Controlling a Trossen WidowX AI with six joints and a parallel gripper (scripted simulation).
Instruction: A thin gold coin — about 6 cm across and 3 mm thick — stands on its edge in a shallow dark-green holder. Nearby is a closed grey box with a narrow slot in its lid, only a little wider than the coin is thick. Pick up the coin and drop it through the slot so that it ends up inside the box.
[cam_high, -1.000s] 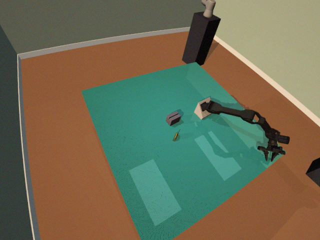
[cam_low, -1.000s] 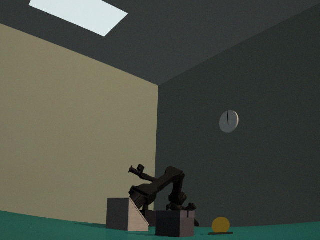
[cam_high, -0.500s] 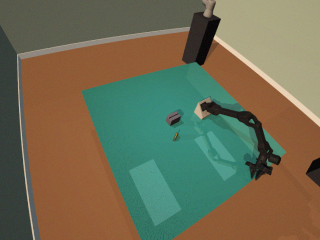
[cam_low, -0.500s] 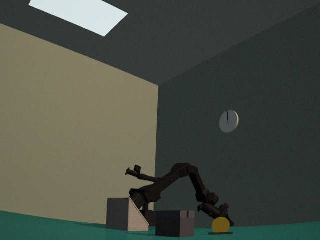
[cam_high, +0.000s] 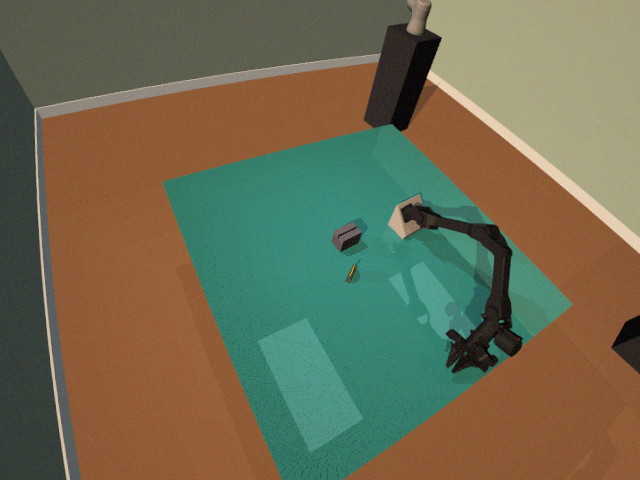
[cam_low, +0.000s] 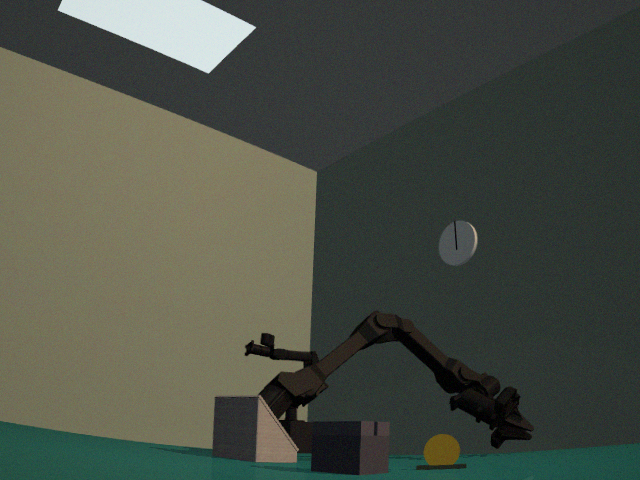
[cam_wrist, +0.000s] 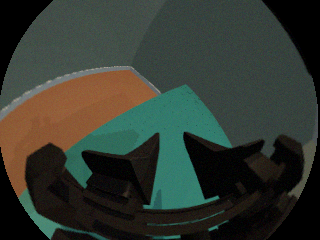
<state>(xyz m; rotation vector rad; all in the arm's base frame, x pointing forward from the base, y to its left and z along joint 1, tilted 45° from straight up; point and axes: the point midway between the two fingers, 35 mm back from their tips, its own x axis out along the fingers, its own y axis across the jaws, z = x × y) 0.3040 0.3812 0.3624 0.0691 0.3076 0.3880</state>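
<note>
Right now the coin is 47 cm to the right of my gripper tip, 2 cm below it and 1 cm ahead of it.
</note>
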